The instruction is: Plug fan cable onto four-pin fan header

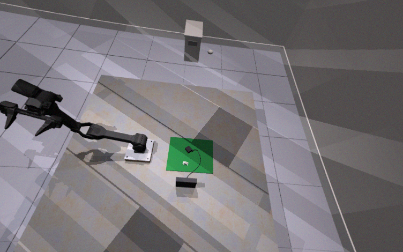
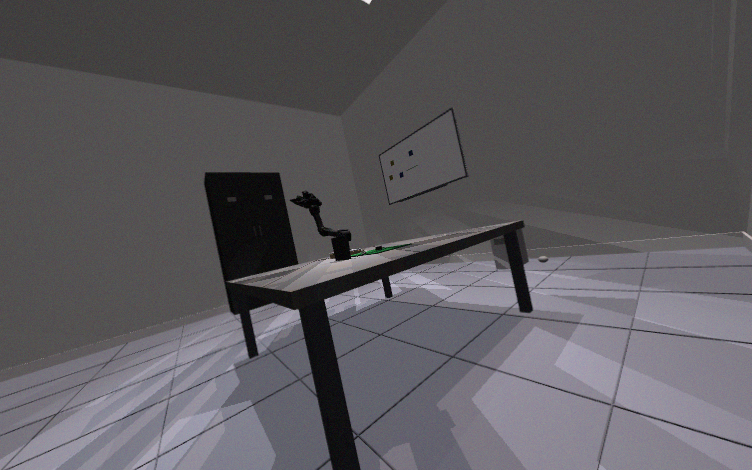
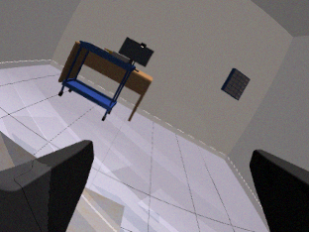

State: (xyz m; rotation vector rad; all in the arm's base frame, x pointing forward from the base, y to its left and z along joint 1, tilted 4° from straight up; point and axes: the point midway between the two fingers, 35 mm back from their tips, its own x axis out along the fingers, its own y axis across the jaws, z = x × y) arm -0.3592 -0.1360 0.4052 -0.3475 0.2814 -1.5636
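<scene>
Right now my gripper tip is 65 cm short of the black fan plug, 45 cm above it and 18 cm to the right of it. From my gripper tip the other things lie so: black fan: 65 cm ahead, 40 cm below, 5 cm to the right; white four-pin fan header: 64 cm ahead, 46 cm below, 8 cm to the left; green board: 67 cm ahead, 48 cm below, 15 cm to the left.
</scene>
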